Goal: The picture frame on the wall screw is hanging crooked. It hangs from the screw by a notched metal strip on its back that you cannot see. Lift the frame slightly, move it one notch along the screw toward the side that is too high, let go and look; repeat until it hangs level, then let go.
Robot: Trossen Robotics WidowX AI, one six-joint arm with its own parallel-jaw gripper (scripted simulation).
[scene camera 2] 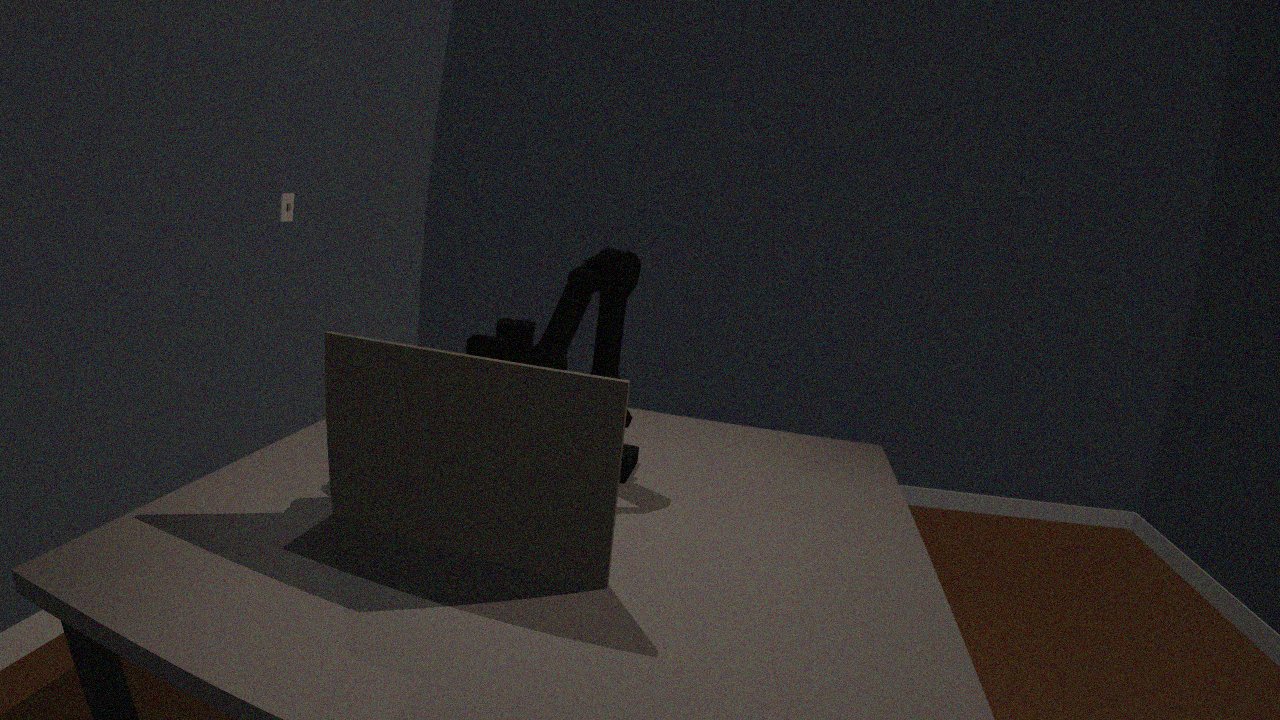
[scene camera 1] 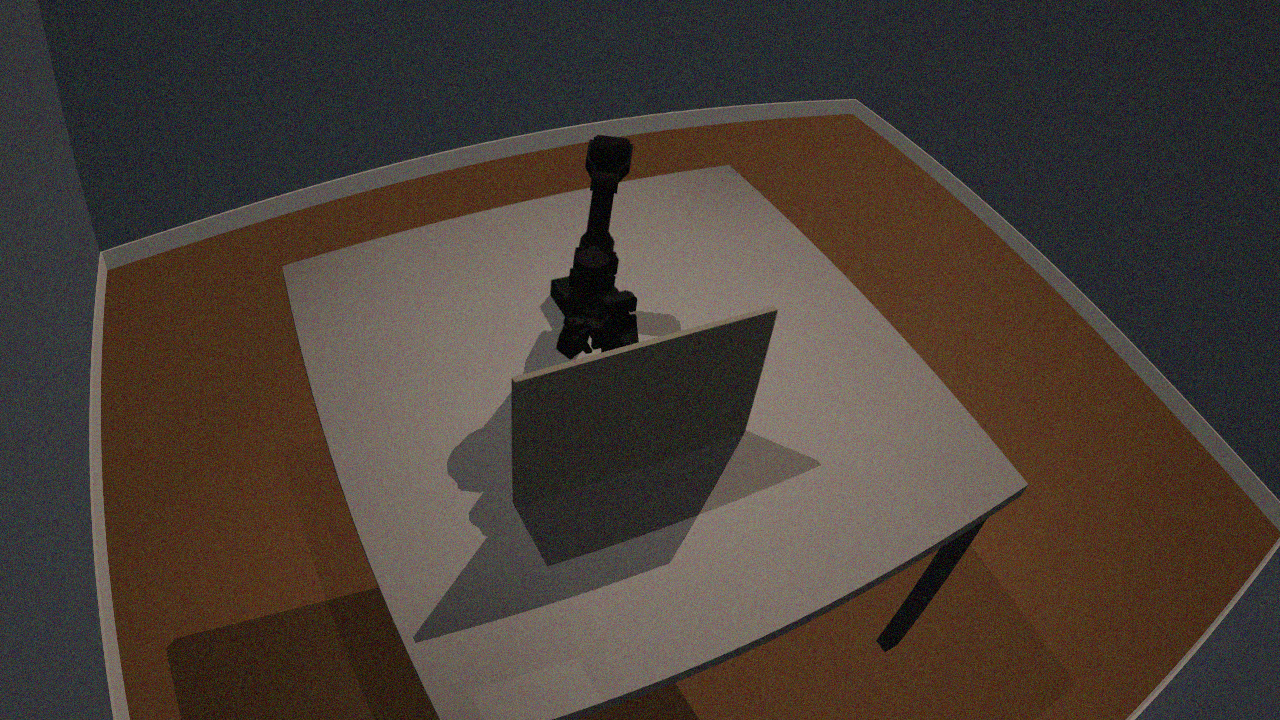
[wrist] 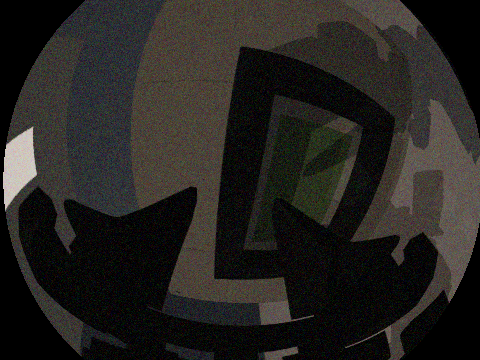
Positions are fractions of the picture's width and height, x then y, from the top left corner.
Note:
In view: my gripper (scene camera 1: 0.50, 0.52), a picture frame (wrist: 0.61, 0.37) and a wall panel (scene camera 2: 0.40, 0.65).
My gripper shows as well in the wrist view (wrist: 0.49, 0.55). The wall panel is seen too in scene camera 1 (scene camera 1: 0.46, 0.58) and in the wrist view (wrist: 0.38, 0.23). Scene camera 2 does not show the picture frame, which is hidden by the wall panel. Scene camera 1 misses the picture frame, which is hidden by the wall panel.

